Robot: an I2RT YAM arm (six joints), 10 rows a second.
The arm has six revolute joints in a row. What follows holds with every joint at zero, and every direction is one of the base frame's. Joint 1 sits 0.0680 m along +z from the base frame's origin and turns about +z. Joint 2 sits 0.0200 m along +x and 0.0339 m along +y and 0.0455 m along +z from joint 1 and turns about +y. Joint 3 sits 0.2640 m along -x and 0.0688 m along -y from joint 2 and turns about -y. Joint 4 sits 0.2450 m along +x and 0.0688 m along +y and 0.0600 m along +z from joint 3 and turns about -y. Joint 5 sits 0.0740 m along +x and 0.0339 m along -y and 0.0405 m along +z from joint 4 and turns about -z. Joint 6 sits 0.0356 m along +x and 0.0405 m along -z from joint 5 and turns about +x. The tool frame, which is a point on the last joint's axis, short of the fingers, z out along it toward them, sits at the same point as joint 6; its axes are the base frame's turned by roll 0.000, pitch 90.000 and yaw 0.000 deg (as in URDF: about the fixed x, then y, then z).
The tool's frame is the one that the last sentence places.
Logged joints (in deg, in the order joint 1, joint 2, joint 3, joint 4, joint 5, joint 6), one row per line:
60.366 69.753 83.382 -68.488 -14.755 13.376
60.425 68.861 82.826 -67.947 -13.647 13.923
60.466 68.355 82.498 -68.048 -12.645 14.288
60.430 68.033 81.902 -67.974 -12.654 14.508
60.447 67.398 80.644 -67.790 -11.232 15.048
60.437 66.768 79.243 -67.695 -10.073 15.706
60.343 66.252 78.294 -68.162 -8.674 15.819
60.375 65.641 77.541 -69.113 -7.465 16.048
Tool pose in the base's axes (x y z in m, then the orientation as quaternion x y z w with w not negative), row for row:
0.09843 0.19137 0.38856 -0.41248 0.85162 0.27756 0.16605
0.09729 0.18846 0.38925 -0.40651 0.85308 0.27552 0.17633
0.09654 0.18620 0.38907 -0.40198 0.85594 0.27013 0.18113
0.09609 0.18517 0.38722 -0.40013 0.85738 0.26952 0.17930
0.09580 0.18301 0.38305 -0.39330 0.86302 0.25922 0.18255
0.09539 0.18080 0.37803 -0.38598 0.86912 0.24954 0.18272
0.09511 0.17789 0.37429 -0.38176 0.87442 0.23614 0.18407
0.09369 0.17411 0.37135 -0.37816 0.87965 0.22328 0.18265
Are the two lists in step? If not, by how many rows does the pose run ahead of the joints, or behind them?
They are in step.
